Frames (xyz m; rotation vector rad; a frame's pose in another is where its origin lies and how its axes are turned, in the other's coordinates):
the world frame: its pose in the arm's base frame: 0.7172 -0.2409 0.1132 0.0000 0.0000 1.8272
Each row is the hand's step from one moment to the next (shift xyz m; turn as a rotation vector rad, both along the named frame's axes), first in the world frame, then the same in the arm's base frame.
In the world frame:
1: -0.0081 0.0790 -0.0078 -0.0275 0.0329 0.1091
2: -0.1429 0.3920 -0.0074 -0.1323 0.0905 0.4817
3: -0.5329 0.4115 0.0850 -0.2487 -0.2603 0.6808
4: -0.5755 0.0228 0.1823 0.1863 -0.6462 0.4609
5: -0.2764 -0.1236 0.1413 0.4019 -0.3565 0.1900
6: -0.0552 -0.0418 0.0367 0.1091 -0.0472 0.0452
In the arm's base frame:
1: -0.0744 -0.0279 -0.0078 -0.0249 -0.0349 0.1091
2: -0.3429 -0.2376 -0.0074 -0.0540 -0.1509 0.4817
3: -0.2629 -0.6198 0.0850 0.3149 -0.1746 0.6808
4: 0.1239 -0.5625 0.1823 0.5778 0.3441 0.4609
5: 0.1897 -0.2360 0.1413 0.2429 0.4792 0.1900
6: 0.0544 -0.0428 0.0367 0.0180 0.1175 0.0452

